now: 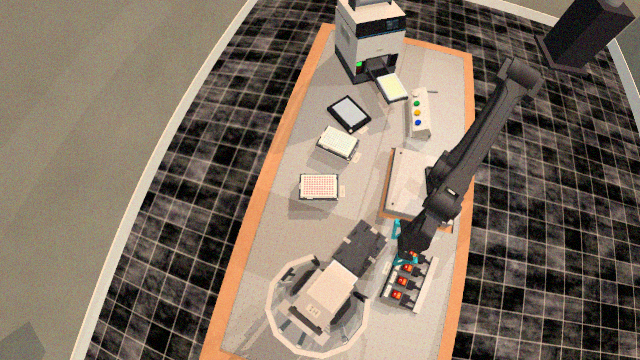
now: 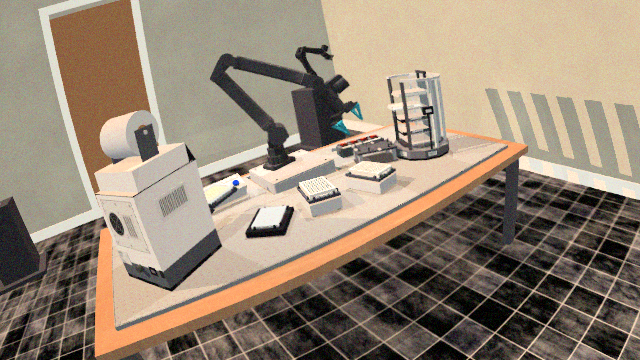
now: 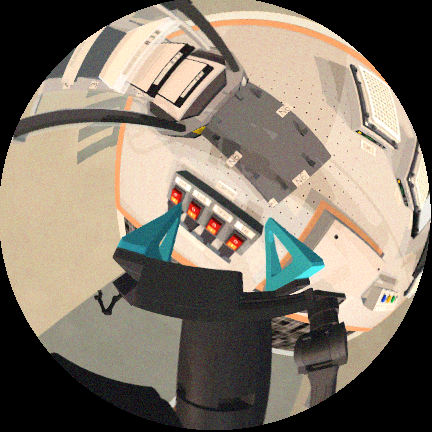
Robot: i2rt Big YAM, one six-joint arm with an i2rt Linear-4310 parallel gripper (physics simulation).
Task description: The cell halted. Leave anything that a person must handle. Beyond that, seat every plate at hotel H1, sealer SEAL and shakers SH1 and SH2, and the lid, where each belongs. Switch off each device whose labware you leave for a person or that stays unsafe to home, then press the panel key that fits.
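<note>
My gripper is open and empty, above the strip of red switches. The hotel holds several pale plates; one white plate juts out. The sealer has a yellowish plate at its front opening. A red-welled plate sits on one shaker, a white-welled plate on the other. The key panel has coloured keys. Switch positions are too small to tell.
A dark grey nest with small labels lies between the hotel and the switches. A black frame holding a pale rectangular piece lies near the sealer. The arm stands on a raised white base.
</note>
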